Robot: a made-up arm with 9 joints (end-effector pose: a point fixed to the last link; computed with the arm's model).
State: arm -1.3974 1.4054 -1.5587 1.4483 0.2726 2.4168 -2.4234 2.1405 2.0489
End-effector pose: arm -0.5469 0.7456 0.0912 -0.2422 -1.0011 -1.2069
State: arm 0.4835 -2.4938 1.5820 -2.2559 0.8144 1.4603 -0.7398 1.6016 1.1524
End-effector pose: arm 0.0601 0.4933 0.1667 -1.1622 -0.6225 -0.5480
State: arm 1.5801 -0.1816 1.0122 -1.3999 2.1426 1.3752 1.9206 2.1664 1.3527
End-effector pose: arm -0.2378 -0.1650 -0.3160 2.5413 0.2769 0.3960
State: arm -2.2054 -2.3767 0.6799 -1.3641 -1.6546 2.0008 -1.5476 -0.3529 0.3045
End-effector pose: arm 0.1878 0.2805 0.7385 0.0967 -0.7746 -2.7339
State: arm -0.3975 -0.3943 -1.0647 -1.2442 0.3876 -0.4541 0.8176 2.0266 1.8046
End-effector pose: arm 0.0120 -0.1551 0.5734 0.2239 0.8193 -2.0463
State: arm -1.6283 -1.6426 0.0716 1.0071 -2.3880 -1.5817 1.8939 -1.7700 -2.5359
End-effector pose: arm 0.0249 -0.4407 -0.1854 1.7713 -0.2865 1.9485
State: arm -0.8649 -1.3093 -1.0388 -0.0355 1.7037 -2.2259 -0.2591 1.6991 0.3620
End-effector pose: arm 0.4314 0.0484 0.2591 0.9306 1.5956 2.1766
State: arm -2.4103 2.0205 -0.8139 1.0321 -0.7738 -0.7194 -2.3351 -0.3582 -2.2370
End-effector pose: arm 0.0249 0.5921 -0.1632 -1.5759 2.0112 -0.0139
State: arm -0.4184 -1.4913 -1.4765 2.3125 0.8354 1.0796 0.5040 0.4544 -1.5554
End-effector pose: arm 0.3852 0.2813 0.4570 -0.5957 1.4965 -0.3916
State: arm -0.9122 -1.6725 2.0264 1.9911 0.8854 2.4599 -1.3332 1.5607 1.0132
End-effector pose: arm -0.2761 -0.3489 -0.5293 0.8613 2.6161 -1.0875
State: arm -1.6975 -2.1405 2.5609 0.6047 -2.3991 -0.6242 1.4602 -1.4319 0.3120
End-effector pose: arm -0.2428 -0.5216 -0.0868 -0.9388 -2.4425 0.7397
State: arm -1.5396 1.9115 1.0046 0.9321 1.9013 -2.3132 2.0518 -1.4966 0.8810
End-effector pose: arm -0.0040 0.3478 0.3815 -0.6729 0.5838 1.2615
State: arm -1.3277 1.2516 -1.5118 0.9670 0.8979 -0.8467 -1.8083 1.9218 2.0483
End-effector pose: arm -0.0061 0.2318 0.6322 -0.1902 0.5933 0.6098
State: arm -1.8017 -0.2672 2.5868 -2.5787 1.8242 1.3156 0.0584 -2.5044 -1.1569
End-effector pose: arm -0.3848 -0.2074 0.2283 1.1427 0.1791 -2.4231
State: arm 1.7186 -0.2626 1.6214 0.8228 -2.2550 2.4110 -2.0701 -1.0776 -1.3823
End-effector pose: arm 0.1431 -0.6412 -0.3305 0.6653 2.6827 -0.5121
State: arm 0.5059 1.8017 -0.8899 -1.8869 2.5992 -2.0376 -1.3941 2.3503 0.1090
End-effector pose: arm -0.1656 0.6674 -0.0829 -1.6697 1.5603 1.2051
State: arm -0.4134 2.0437 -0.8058 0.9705 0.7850 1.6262 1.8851 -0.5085 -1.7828
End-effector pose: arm 0.2761 -0.1067 -0.5073 1.8053 -0.3531 1.5405
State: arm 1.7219 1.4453 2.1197 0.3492 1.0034 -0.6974 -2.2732 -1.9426 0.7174
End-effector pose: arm -0.0158 -0.1604 0.5079 0.4307 0.2634 1.3952
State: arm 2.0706 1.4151 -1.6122 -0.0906 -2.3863 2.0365 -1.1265 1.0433 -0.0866
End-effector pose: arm 0.0912 0.4028 0.7746 0.1969 0.7533 0.5937
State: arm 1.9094 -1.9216 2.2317 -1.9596 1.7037 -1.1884 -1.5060 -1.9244 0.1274
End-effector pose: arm 0.5184 -0.1335 0.6887 0.2900 0.1397 2.4163
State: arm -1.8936 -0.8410 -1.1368 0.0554 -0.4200 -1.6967 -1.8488 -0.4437 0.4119
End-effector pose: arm -0.4174 -0.4353 -0.3121 0.7311 -1.4535 0.4770
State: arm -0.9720 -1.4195 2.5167 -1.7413 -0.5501 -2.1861 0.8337 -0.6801 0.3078
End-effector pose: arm -0.5779 -0.0282 -0.1849 2.2944 -0.5239 -0.5756
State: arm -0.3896 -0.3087 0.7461 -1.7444 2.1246 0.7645 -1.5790 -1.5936 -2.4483
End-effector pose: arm 0.4939 0.1853 0.3388 -1.3300 -0.2126 -2.0139
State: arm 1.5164 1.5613 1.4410 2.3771 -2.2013 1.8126 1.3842 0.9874 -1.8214
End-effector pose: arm -0.2271 -0.1718 0.5629 -0.3468 0.2218 1.7902
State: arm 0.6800 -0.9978 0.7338 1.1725 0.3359 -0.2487 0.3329 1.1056 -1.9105
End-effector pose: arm 0.6022 -0.2938 0.6338 0.1809 1.4365 -0.3266
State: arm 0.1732 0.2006 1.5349 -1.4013 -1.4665 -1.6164 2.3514 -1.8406 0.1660
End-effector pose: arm 0.2185 -0.2165 0.4607 0.3116 0.4816 1.4266
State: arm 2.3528 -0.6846 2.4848 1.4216 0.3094 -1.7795 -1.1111 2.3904 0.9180
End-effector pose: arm -0.2479 -0.5816 0.2831 1.4630 0.7244 -1.8302
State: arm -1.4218 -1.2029 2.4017 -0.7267 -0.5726 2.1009 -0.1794 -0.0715 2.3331
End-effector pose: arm -0.0623 0.0718 0.3450 -0.2357 0.0084 0.0651
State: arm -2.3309 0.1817 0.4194 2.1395 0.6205 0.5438 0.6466 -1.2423 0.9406
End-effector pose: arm -0.6453 -0.3313 -0.3585 1.0392 -0.9177 0.5224
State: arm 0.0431 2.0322 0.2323 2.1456 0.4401 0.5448 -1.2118 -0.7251 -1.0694
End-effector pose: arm 0.7921 0.1394 -0.2817 1.1789 1.8452 1.4864
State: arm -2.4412 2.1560 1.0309 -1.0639 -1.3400 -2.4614 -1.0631 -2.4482 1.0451
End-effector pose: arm 0.4979 0.4212 0.0648 -1.6347 1.2735 -1.6158
